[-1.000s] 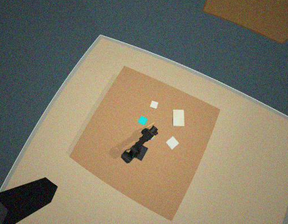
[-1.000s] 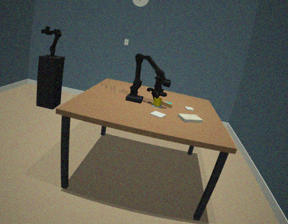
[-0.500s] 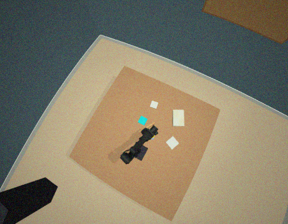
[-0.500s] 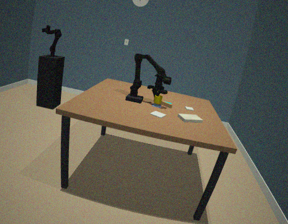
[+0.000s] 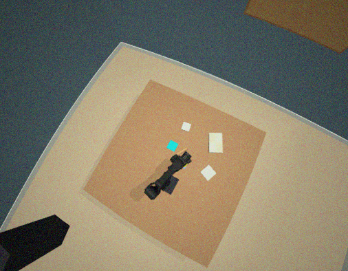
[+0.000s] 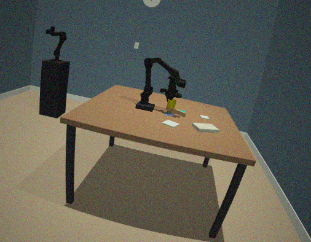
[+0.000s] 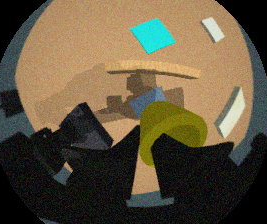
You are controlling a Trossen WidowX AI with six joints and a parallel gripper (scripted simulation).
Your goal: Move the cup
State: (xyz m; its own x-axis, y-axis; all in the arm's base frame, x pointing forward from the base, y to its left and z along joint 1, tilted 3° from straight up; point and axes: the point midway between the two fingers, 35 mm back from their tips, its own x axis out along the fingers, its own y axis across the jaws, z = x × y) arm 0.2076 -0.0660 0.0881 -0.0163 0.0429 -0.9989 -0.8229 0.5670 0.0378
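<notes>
Right now the cyan pad is 130 mm ahead of my gripper tip, 130 mm to the left of it and 100 mm below it. The rest, counted from my gripper tip: slab: 310 mm ahead, 220 mm to the right, 80 mm below; then yellow cup: 20 mm ahead, 20 mm to the right.
</notes>
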